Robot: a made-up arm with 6 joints.
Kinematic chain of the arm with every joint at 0, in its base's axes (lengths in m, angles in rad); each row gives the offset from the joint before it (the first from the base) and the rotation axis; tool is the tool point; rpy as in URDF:
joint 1: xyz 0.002 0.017 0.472 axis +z
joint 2: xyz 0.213 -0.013 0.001 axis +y
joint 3: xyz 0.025 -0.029 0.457 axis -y
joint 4: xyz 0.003 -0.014 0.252 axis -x
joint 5: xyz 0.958 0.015 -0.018 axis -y
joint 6: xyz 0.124 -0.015 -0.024 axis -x
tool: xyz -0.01 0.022 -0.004 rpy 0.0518 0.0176 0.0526
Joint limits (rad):
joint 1: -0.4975..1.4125
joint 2: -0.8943..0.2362
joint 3: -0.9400..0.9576
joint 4: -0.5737..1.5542
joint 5: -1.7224..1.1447
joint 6: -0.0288..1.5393
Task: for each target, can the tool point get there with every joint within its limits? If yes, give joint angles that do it. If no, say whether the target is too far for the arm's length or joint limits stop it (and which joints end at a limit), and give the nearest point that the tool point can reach.
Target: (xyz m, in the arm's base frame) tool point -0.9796 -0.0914 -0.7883
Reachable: no: joint limits stop it (at a limit: joint 1, joint 2, joint 3, joint 4) | nearest point 0.1157 0.8594 0.0532 | short by 1.677 m
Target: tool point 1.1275 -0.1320 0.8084
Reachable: yes | joints -0.0791 -0.2763 -0.5086 0.1413 -0.7189 0.7131
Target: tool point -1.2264 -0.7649 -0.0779
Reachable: no: joint limits stop it (at a limit: joint 2, joint 3, joint 4, joint 5, joint 6) | nearest point -0.5427 -0.3297 1.5713 | short by 1.838 m
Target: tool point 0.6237 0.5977 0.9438
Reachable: yes | joints 0.8067 -0.8053 -0.7795 -0.0459 -1.2601 1.2803
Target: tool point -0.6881 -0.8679 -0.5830
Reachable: no: joint limits stop it (at a limit: joint 1, joint 2, joint 3) | nearest point 0.6817 -0.5154 0.0646 | short by 1.556 m
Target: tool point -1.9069 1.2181 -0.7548
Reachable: no: too far | nearest point 0.1134 0.8945 0.0351 | short by 2.193 m
